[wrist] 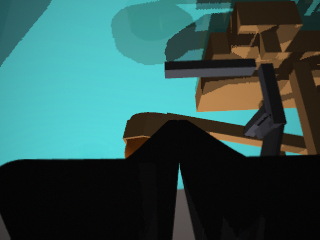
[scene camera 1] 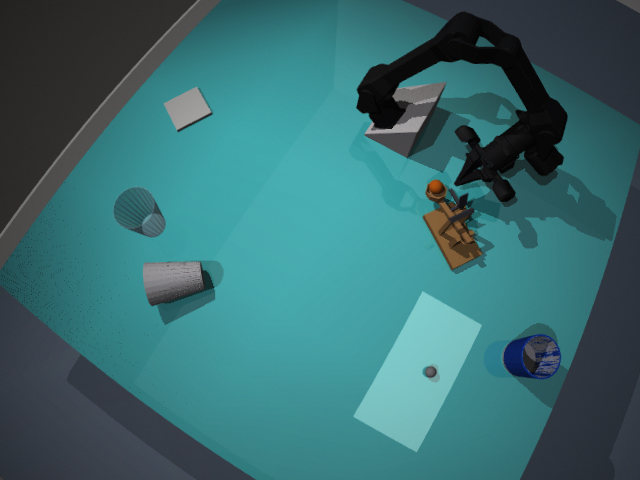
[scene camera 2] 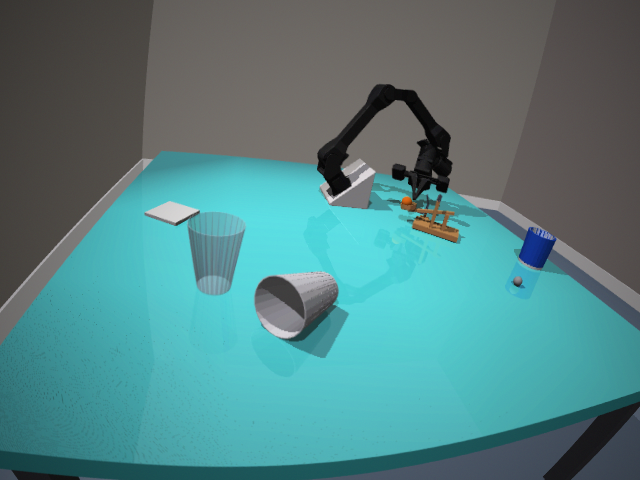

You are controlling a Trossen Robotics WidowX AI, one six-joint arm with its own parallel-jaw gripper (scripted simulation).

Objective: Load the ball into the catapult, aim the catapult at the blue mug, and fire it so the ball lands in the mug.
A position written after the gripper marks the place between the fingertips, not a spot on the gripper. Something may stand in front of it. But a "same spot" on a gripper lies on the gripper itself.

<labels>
The gripper shows in the wrist view, in scene camera 1 and in scene camera 2 (pixel 413 199). A blue mug shows in scene camera 1 (pixel 538 356) and in scene camera 2 (pixel 537 246); in the wrist view it is out of frame. A clear cup shows in scene camera 1 and in scene camera 2; in the wrist view it is hidden by the gripper. The same spot on the gripper: (scene camera 1: pixel 468 174) is (wrist: pixel 174 171). One and the same spot on the clear cup: (scene camera 2: pixel 215 238) is (scene camera 1: pixel 121 225).
</labels>
